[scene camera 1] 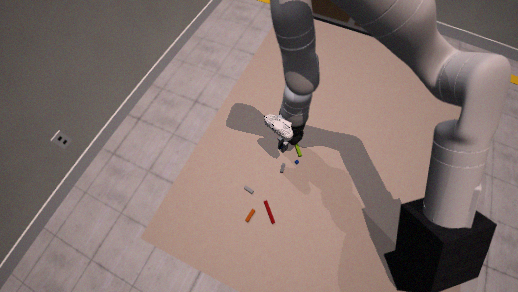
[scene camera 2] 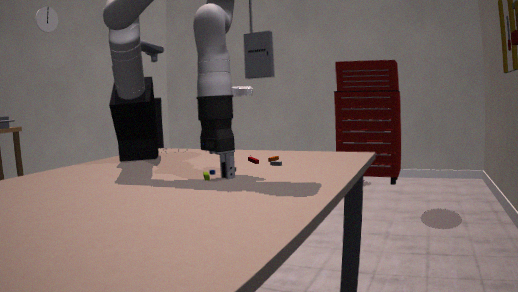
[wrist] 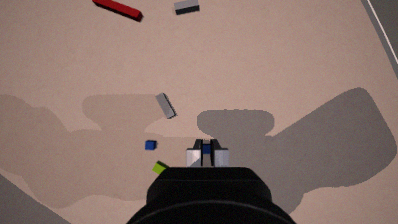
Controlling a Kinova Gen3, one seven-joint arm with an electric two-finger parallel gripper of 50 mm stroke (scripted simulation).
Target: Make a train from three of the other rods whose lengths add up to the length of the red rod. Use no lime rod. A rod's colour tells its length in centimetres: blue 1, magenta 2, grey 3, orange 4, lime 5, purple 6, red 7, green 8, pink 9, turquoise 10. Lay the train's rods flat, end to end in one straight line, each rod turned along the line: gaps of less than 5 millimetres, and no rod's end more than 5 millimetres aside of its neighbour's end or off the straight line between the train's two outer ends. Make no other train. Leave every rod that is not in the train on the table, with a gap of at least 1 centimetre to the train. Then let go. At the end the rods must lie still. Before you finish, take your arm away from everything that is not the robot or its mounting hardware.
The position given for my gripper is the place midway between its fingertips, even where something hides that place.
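Gripper, mine, in sight: my gripper point(scene camera 2: 228, 177). Wrist view, same gripper point(wrist: 206, 148).
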